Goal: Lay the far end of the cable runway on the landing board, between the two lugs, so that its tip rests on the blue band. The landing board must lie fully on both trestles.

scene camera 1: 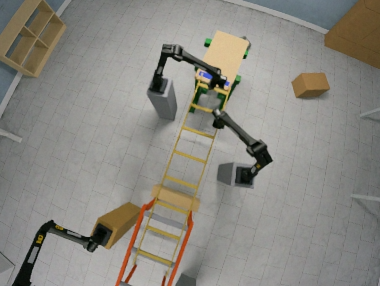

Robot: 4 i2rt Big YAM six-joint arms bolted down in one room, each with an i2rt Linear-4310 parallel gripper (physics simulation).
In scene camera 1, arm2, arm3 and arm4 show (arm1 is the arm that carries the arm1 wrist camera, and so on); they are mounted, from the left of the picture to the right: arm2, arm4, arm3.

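The yellow ladder-like cable runway (178, 154) runs from the orange frame up to the near end of the tan landing board (227, 50). Its far tip lies at or close to the blue band (204, 75); contact and the lugs are unclear. The board lies over green trestles (237, 80); its seating on them is partly hidden. Arm4's gripper (216, 82) is over the runway's tip and hides part of the band. Arm3's gripper (218, 121) is at the runway's right rail; its fingers are unclear. Arm2 reaches out of the lower left edge, its gripper out of view. Arm1 does not show.
An orange frame (186, 242) and a tan beam (191, 201) stand under the near part of the runway. Grey pedestals (164, 102) (226, 172) carry arm4 and arm3; a brown one (122, 222) carries arm2. A cardboard box (311, 85) lies right, a wooden shelf (59, 27) upper left.
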